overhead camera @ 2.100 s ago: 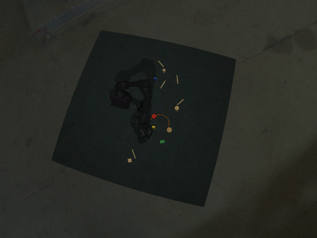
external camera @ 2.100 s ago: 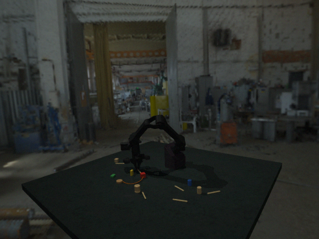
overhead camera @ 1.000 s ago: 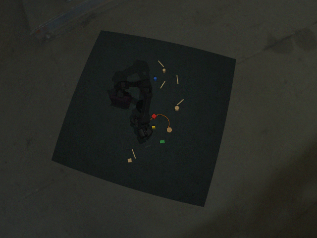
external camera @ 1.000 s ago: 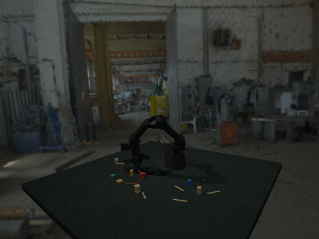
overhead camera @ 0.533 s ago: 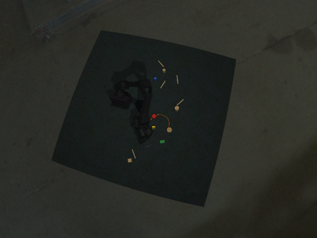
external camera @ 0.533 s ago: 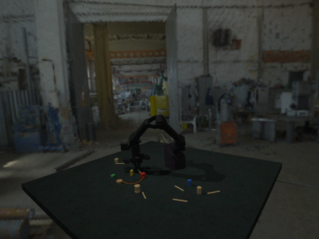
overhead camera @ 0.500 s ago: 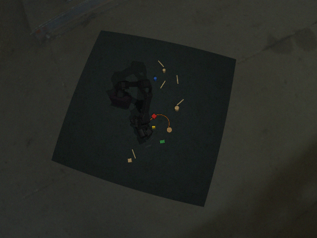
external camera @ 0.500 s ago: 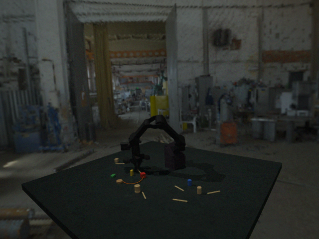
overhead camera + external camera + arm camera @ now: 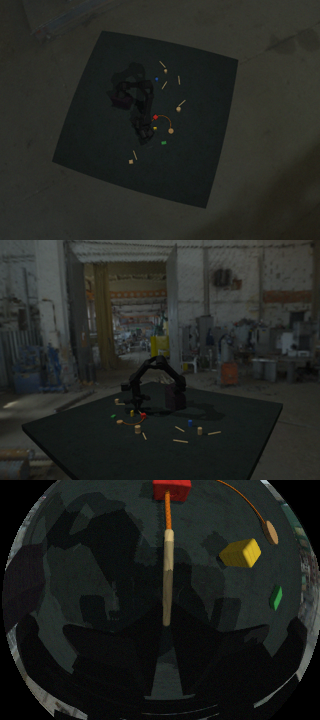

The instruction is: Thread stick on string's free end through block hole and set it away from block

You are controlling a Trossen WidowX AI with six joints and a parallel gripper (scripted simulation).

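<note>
The thin stick is 10 mm ahead of my gripper tip, 40 mm to the left of it and 10 mm above it. The rest, counted from my gripper tip: yellow block 70 mm ahead, 30 mm to the left, 20 mm above; then red block 40 mm ahead, 110 mm to the left, 10 mm above; then green block 180 mm ahead, 50 mm to the right, 10 mm above.
</note>
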